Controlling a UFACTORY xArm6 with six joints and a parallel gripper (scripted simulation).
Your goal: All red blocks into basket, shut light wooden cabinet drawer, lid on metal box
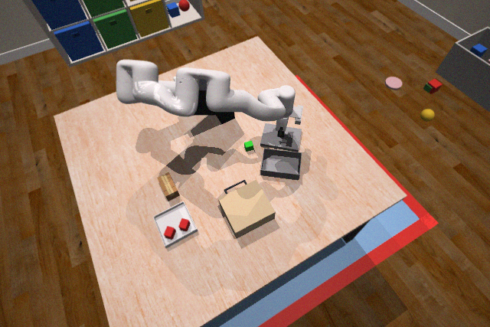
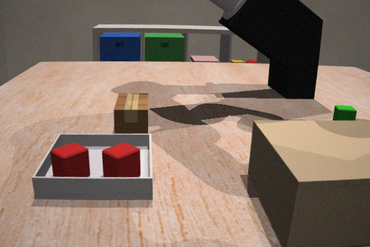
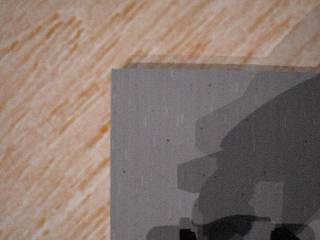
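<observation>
The grey lid lies 5 cm below my hand. From my hand the other things lie so: drawer: 34 cm to the right, 23 cm ahead, 3 cm below; light wooden cabinet: 34 cm to the right, 24 cm ahead, 3 cm below; metal box: 14 cm ahead, 9 cm to the right, 4 cm below.
</observation>
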